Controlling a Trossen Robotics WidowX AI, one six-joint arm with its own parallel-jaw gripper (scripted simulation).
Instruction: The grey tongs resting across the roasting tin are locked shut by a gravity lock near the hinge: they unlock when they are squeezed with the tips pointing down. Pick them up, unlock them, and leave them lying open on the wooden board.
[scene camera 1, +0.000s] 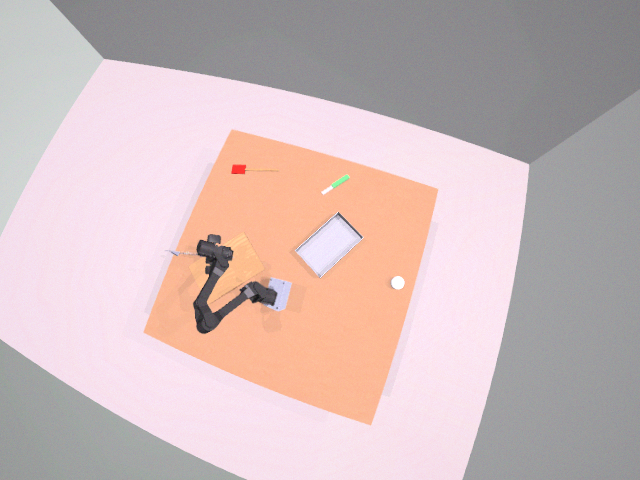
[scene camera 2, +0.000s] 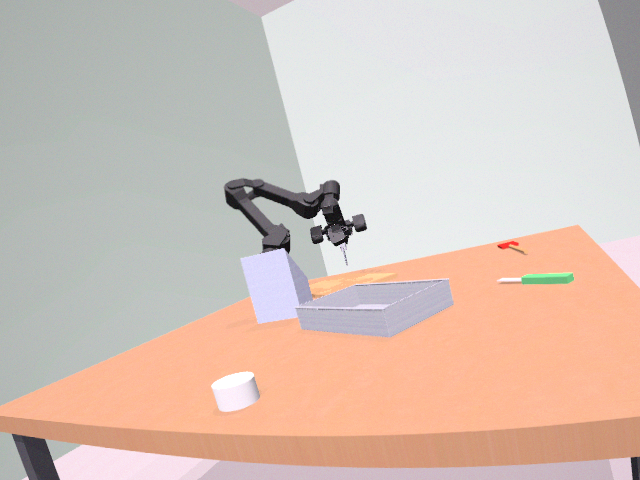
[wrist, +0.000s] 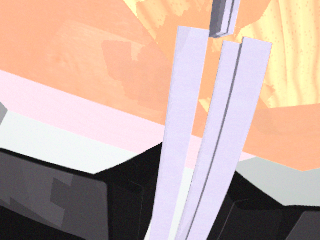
Scene:
same spot on wooden board: (wrist: 284, 82) = (scene camera 2: 326, 281)
same spot on grey roasting tin: (scene camera 2: 376, 309) = (scene camera 1: 361, 239)

